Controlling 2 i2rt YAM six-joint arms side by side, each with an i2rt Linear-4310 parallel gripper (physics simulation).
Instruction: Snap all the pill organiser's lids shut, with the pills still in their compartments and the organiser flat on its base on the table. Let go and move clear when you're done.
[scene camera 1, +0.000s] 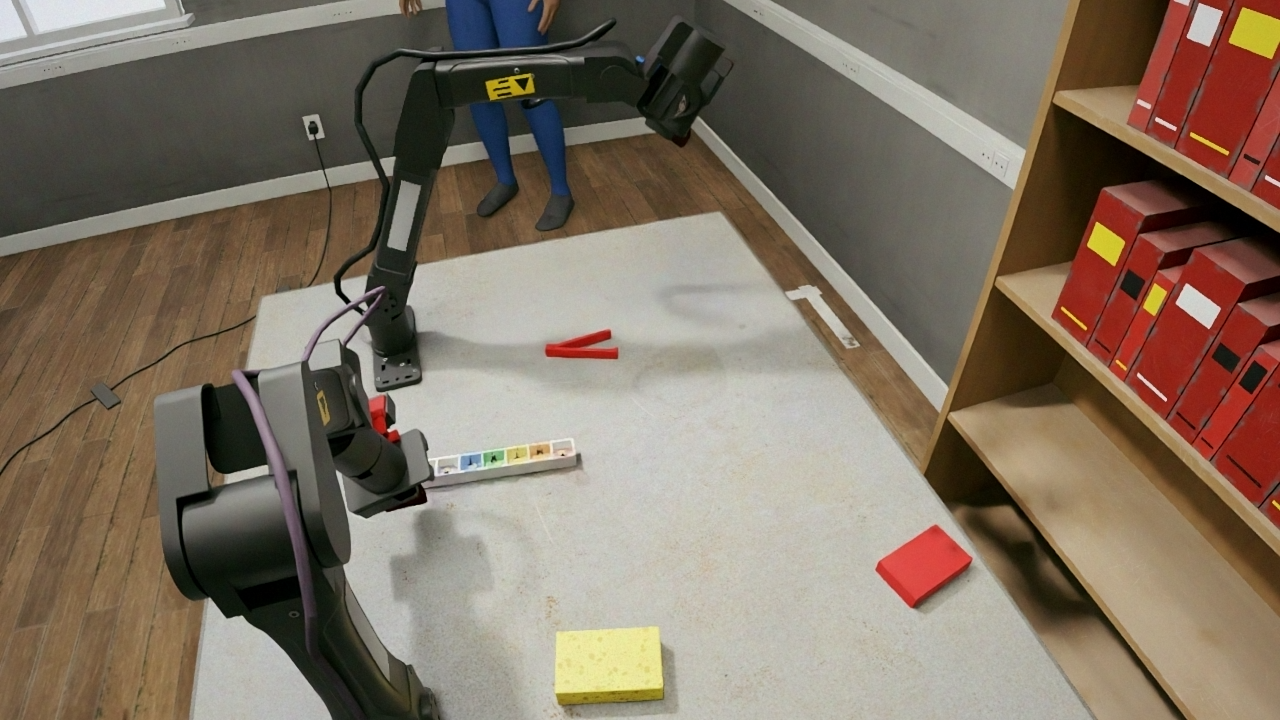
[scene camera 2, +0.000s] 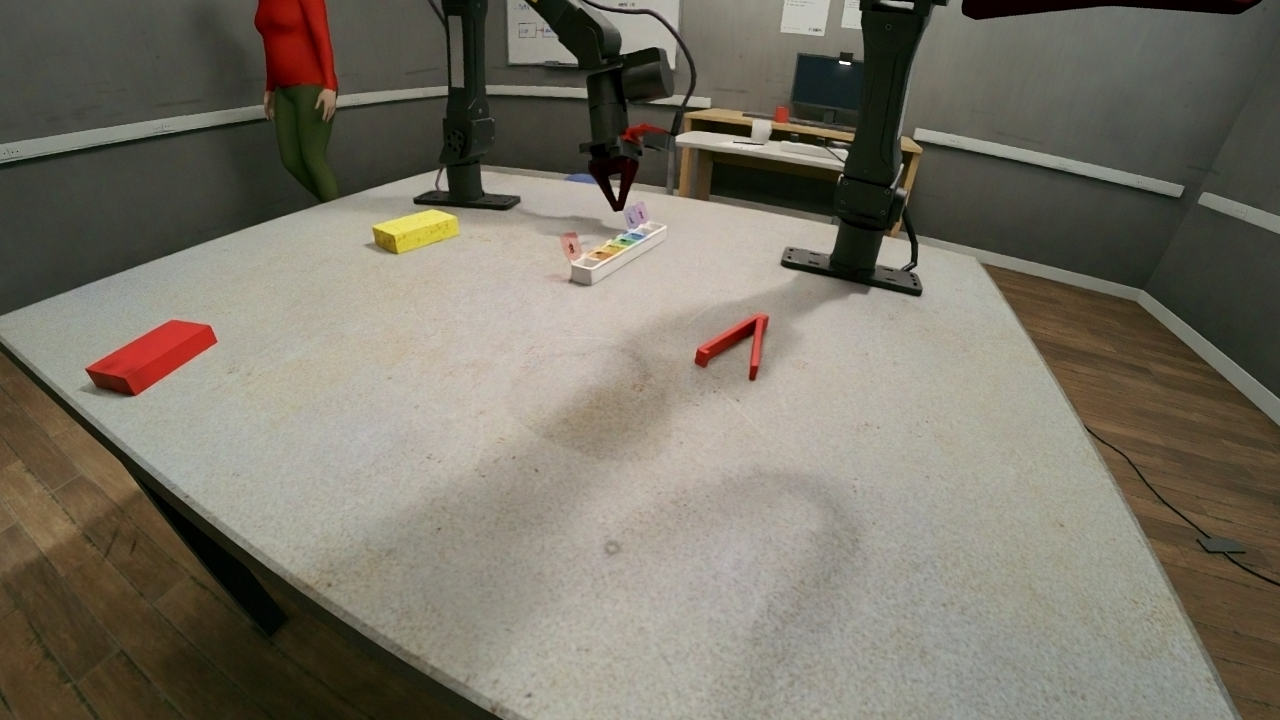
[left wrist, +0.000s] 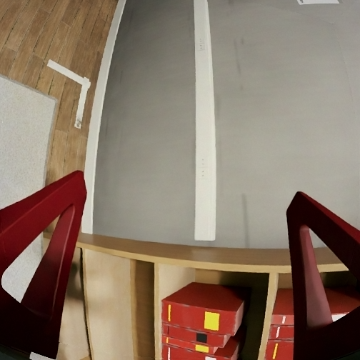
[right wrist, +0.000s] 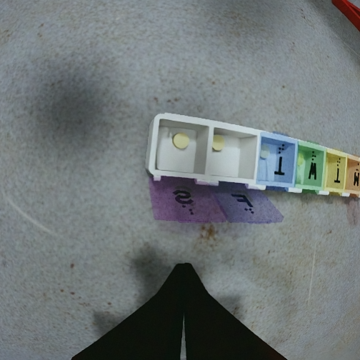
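Pixels of known places: left gripper, fingertip midpoint: (scene camera 1: 702, 92); right gripper, fingertip midpoint: (scene camera 1: 424, 498) (scene camera 2: 618, 211); left arm's base at its link origin: (scene camera 1: 395, 348) (scene camera 2: 849, 272); right arm's base at its link origin: (scene camera 2: 466, 202).
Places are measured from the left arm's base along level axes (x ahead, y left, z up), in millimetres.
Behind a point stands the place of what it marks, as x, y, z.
Note:
The pill organiser (scene camera 1: 512, 471) {134, -323, 9} (scene camera 2: 619, 262) {155, -295, 9} (right wrist: 152, 150) lies flat on its base. In the right wrist view its purple S lid (right wrist: 182, 201) and violet F lid (right wrist: 248, 204) stand open; a round yellow pill (right wrist: 180, 140) and another pill (right wrist: 217, 143) lie in those two compartments. The red lid (scene camera 2: 571, 246) {203, -339, 39} at the opposite end is also open. The blue (right wrist: 278, 162), green (right wrist: 311, 163), yellow (right wrist: 336, 171) and orange lids lie down over their compartments. My right gripper (scene camera 2: 617, 208) {22, -353, 35} (right wrist: 183, 272) is shut and empty, above the table beside the open purple lids. My left gripper (left wrist: 192, 192) is open and empty, far from the organiser.
A red V-shaped object (scene camera 1: 581, 345) {284, -102, 4} (scene camera 2: 733, 340) {281, -122, 6}, a yellow sponge (scene camera 1: 609, 667) {176, -626, 28} (scene camera 2: 416, 231) {204, -589, 25} and a red block (scene camera 1: 923, 565) {545, -629, 20} (scene camera 2: 152, 356) {562, -599, 20} lie on the table. A shelf unit (scene camera 1: 1004, 268) with red binders stands beyond the table's right edge in scene camera 1.

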